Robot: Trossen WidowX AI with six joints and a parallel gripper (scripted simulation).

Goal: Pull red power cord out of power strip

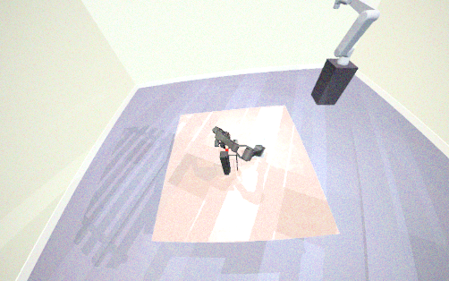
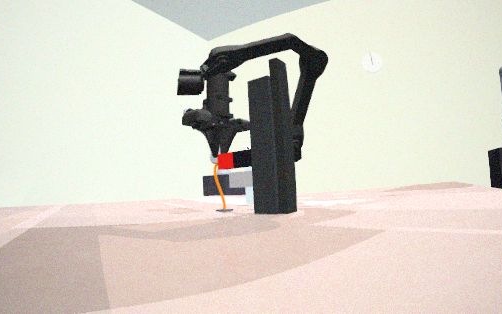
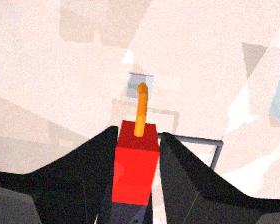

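Right now the red plug is 50 mm to the left of my gripper tip.
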